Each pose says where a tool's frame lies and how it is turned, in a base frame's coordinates. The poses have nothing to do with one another.
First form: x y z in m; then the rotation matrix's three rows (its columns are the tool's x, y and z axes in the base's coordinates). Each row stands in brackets.
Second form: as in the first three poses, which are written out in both.
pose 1, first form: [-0.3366, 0.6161, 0.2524], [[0.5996, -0.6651, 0.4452], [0.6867, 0.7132, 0.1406], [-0.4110, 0.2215, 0.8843]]
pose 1, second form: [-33.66, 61.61, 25.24], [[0.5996, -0.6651, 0.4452], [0.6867, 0.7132, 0.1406], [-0.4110, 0.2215, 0.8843]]
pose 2, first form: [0.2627, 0.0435, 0.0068], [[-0.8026, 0.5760, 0.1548], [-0.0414, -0.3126, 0.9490], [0.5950, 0.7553, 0.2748]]
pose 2, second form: [26.27, 4.35, 0.68], [[-0.8026, 0.5760, 0.1548], [-0.0414, -0.3126, 0.9490], [0.5950, 0.7553, 0.2748]]
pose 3, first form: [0.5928, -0.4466, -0.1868], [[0.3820, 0.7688, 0.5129], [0.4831, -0.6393, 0.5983], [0.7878, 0.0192, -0.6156]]
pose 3, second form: [59.28, -44.66, -18.68], [[0.3820, 0.7688, 0.5129], [0.4831, -0.6393, 0.5983], [0.7878, 0.0192, -0.6156]]
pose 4, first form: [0.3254, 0.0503, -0.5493], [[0.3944, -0.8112, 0.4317], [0.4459, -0.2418, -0.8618], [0.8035, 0.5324, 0.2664]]
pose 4, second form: [32.54, 5.03, -54.93], [[0.3944, -0.8112, 0.4317], [0.4459, -0.2418, -0.8618], [0.8035, 0.5324, 0.2664]]
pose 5, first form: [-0.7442, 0.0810, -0.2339], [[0.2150, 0.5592, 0.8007], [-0.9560, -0.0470, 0.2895], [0.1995, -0.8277, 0.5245]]
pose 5, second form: [-74.42, 8.10, -23.39], [[0.2150, 0.5592, 0.8007], [-0.9560, -0.0470, 0.2895], [0.1995, -0.8277, 0.5245]]
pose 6, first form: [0.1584, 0.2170, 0.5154], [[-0.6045, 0.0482, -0.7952], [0.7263, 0.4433, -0.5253], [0.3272, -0.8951, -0.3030]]
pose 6, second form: [15.84, 21.70, 51.54], [[-0.6045, 0.0482, -0.7952], [0.7263, 0.4433, -0.5253], [0.3272, -0.8951, -0.3030]]
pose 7, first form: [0.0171, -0.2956, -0.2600], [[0.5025, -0.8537, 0.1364], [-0.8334, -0.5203, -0.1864], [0.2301, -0.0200, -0.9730]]
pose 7, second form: [1.71, -29.56, -26.00], [[0.5025, -0.8537, 0.1364], [-0.8334, -0.5203, -0.1864], [0.2301, -0.0200, -0.9730]]
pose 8, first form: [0.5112, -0.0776, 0.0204], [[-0.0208, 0.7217, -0.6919], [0.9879, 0.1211, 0.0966], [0.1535, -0.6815, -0.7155]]
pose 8, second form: [51.12, -7.76, 2.04], [[-0.0208, 0.7217, -0.6919], [0.9879, 0.1211, 0.0966], [0.1535, -0.6815, -0.7155]]
